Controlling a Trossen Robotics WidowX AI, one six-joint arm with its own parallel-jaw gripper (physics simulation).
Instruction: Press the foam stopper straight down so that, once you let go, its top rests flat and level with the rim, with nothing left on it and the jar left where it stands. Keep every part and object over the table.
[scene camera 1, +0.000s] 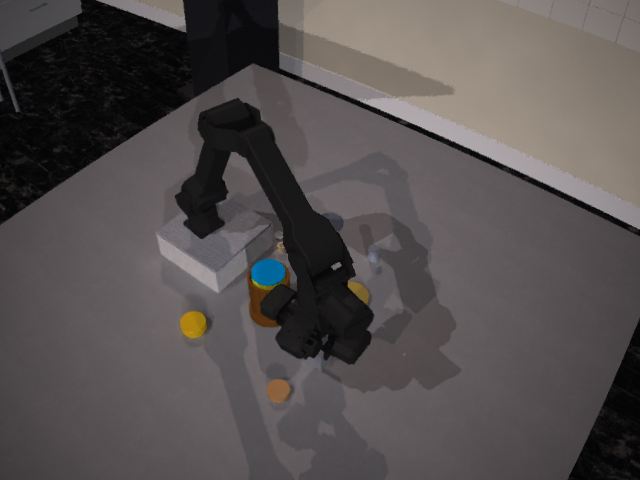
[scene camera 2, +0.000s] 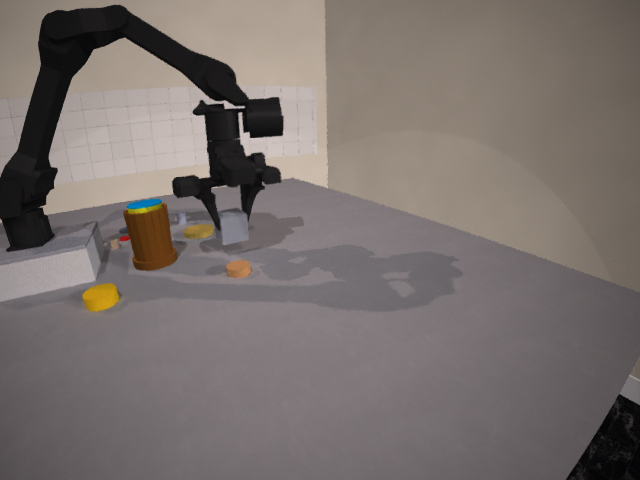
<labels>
gripper: scene camera 1; scene camera 2
same spot on gripper: (scene camera 1: 327, 347) = (scene camera 2: 253, 187)
</labels>
